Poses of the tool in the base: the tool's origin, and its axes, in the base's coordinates. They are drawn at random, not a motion.
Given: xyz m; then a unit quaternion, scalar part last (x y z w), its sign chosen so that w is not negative.
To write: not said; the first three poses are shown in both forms.
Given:
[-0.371 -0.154 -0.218 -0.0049 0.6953 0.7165 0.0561]
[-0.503 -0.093 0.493 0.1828 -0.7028 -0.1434 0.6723]
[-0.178 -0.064 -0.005 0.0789 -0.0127 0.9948 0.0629]
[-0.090 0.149 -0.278 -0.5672 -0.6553 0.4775 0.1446]
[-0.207 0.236 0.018 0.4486 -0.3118 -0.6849 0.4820]
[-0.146 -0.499 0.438 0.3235 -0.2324 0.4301 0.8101]
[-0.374 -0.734 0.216 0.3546 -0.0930 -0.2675 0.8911]
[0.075 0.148 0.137 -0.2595 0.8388 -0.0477 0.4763]
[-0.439 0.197 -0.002 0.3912 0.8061 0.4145 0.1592]
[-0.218 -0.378 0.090 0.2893 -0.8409 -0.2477 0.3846]
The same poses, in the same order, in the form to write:
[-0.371 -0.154 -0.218 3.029 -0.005 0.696 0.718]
[-0.503 -0.093 0.493 1.667 0.247 -0.949 -0.194]
[-0.178 -0.064 -0.005 3.016 0.079 -0.013 0.997]
[-0.090 0.149 -0.278 2.851 -0.573 -0.662 0.483]
[-0.207 0.236 0.018 2.136 0.512 -0.356 -0.782]
[-0.146 -0.499 0.438 1.253 0.552 -0.396 0.734]
[-0.374 -0.734 0.216 0.942 0.781 -0.205 -0.589]
[0.075 0.148 0.137 2.149 -0.295 0.954 -0.054]
[-0.439 0.197 -0.002 2.822 0.396 0.817 0.420]
[-0.218 -0.378 0.090 2.352 0.313 -0.911 -0.268]

